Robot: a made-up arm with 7 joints.
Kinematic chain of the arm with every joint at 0, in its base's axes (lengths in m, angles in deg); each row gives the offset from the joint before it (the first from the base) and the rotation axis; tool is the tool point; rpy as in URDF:
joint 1: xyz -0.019 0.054 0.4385 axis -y
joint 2: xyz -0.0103 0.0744 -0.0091 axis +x
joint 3: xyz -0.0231 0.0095 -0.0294 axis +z
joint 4: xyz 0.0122 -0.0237 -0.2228 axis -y
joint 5: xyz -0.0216 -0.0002 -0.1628 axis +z
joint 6: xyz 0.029 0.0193 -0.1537 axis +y
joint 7: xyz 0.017 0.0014 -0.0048 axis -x
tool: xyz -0.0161 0 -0.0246 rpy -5.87 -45.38 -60.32
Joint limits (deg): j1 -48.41..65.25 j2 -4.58..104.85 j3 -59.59..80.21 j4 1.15..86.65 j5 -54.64..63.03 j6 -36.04..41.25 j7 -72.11..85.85
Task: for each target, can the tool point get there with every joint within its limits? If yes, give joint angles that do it. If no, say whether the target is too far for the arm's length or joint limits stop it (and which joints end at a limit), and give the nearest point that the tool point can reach.
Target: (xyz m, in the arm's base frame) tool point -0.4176 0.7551 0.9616
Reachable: no: too far | nearest point -0.2391 0.5607 0.7274 | short by 0.353 m
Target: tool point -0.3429 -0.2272 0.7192
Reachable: no: joint limits stop it (at a limit: joint 2, joint 3, joint 4, joint 6) | nearest point -0.3145 0.2674 0.6946 | short by 0.496 m
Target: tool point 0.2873 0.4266 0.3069
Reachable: yes | joints -2.90 62.88 2.74 79.75 47.69 -26.99 23.21
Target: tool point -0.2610 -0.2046 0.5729
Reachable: no: joint limits stop it (at a limit: joint 1, joint 2, joint 3, joint 4, joint 5, joint 6) | nearest point -0.1447 -0.2088 0.2037 | short by 0.387 m
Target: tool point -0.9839 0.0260 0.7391
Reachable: no: too far | nearest point -0.3873 0.2963 0.6192 | short by 0.666 m
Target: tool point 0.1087 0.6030 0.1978
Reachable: yes | joints 1.03 86.69 -48.95 43.79 -29.13 -12.47 -0.24
